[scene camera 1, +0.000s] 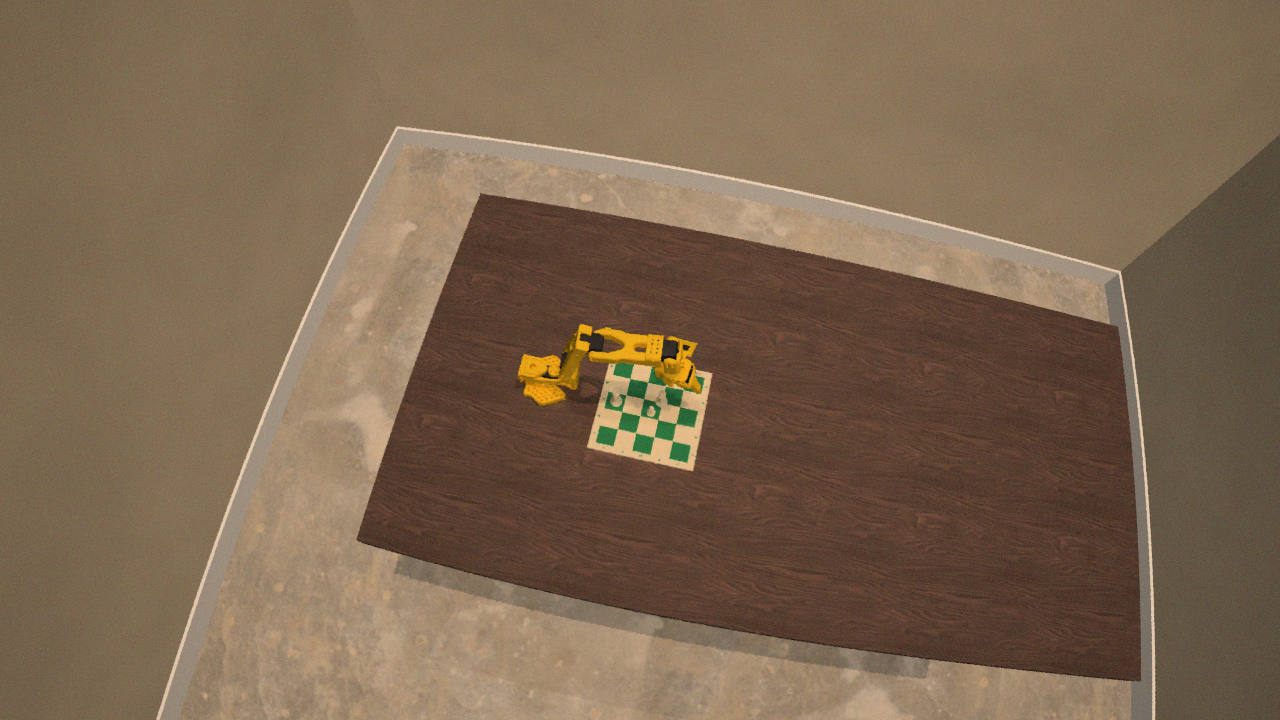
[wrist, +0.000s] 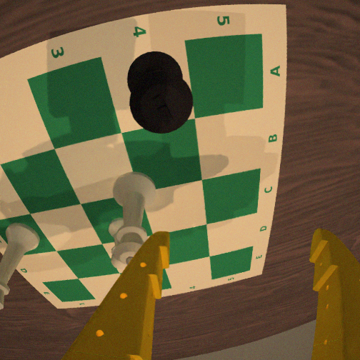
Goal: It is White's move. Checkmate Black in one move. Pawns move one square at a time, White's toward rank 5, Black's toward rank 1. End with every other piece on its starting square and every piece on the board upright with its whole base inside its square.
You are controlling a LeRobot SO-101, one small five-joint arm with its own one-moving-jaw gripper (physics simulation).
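Frame: origin at the arm's base, x ahead, y left, z up, level; millimetres.
Where they show: hand at its tool point: (scene camera 1: pixel 673 385); arm's base at its link origin: (scene camera 1: pixel 557 383).
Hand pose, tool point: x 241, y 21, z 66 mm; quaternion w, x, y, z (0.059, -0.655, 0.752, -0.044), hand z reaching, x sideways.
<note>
Each offset is from my tool point to the top centre of the thing. Level surfaces: height alone.
The chessboard @(35 mm back, 37 mm right, 60 mm down) (scene camera 1: pixel 642 462) (wrist: pixel 235 127) lies on the table. A black piece (wrist: pixel 161 105) stands upright on A4; my arm hides it in the scene view. A tall white piece @(18 mm back, 16 mm right, 8 mm down) (scene camera 1: pixel 660 399) (wrist: pixel 134 192) stands upright, its base over the meeting corners of B3, B4, C3 and C4. A small white piece @(35 mm back, 44 mm right, 29 mm down) (scene camera 1: pixel 651 411) (wrist: pixel 116 226) shows partly behind it, at C3. Another white piece @(110 mm back, 35 mm right, 3 mm up) (scene camera 1: pixel 615 401) (wrist: pixel 20 240) stands near C1, cut off by the wrist view's left edge. My gripper (scene camera 1: pixel 689 386) (wrist: pixel 240 231) is open and empty; its left jaw tip overlaps the tall white piece's upper end in the wrist view.
The yellow arm (scene camera 1: pixel 629 345) reaches from its base (scene camera 1: pixel 537 368) at the board's left, along the row A edge. Dark wooden table @(66 mm down) (scene camera 1: pixel 859 429) surrounds the board. The white pieces stand close together. Shadows fall across rows A to C.
</note>
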